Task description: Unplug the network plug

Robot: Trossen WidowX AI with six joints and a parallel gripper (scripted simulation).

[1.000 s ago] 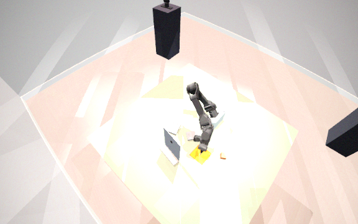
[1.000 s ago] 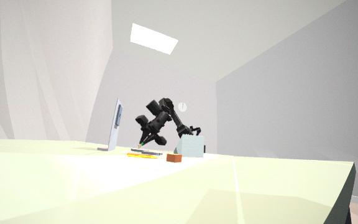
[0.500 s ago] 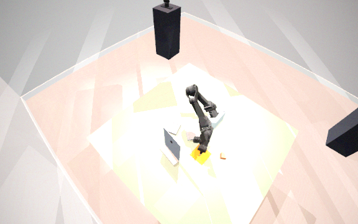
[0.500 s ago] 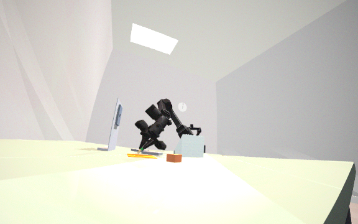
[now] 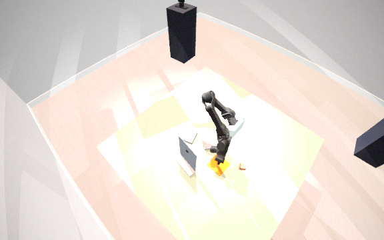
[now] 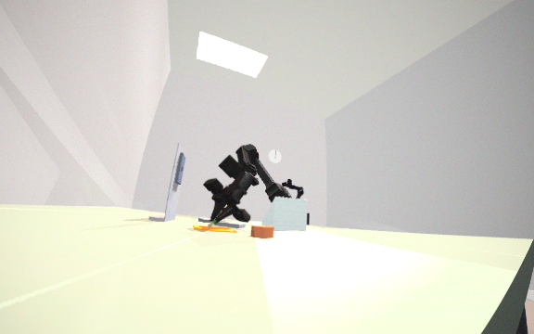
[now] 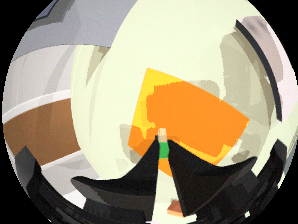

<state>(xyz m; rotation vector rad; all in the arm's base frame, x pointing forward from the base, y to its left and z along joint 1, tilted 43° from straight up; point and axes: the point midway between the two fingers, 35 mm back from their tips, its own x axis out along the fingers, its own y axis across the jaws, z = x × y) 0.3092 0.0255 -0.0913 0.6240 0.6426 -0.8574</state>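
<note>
Right now my gripper tip is right at the network plug. From my gripper tip the other things lie so: orange marked square: 20 mm below, 10 mm behind; then grey panel: 180 mm to the right, 130 mm ahead, 110 mm above.
</note>
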